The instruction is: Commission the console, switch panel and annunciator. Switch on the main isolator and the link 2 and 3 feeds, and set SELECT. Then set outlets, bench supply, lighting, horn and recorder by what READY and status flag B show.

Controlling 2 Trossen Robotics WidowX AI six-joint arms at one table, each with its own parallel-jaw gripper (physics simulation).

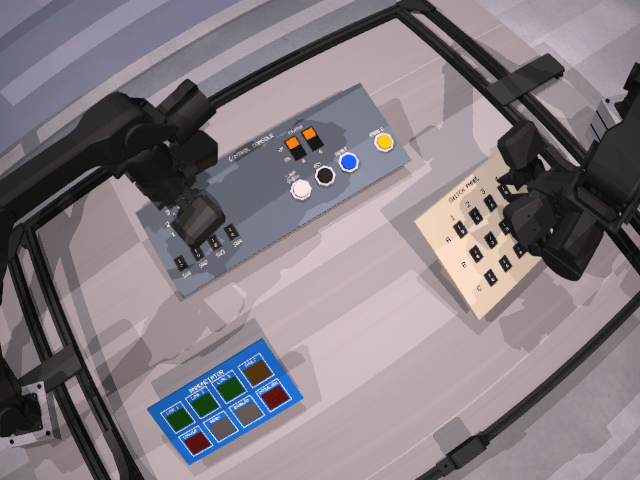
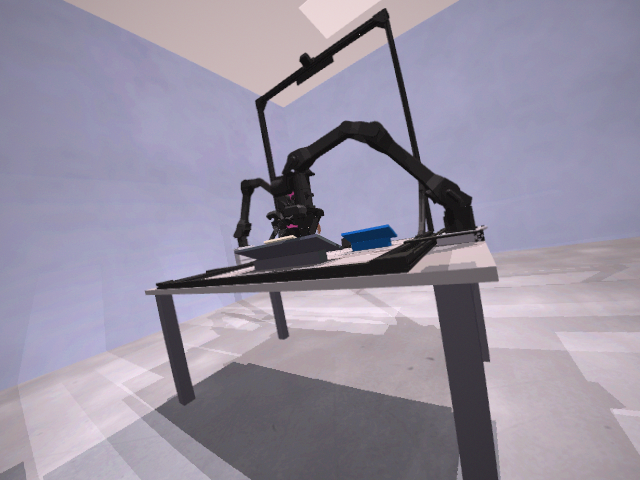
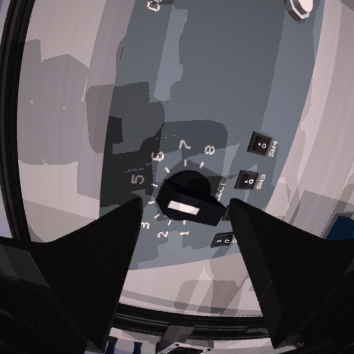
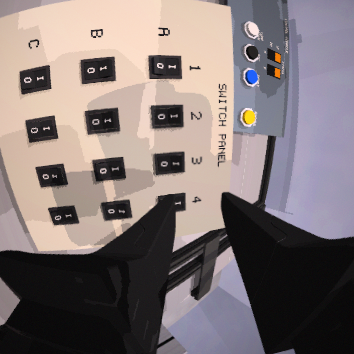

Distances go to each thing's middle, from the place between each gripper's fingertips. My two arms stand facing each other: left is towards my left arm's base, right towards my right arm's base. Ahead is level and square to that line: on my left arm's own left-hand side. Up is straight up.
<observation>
Now: left hand right at the black SELECT knob (image 3: 185, 195).
My right gripper is now 190 mm short of the black SELECT knob, 410 mm to the right of it and 40 mm above it.
</observation>
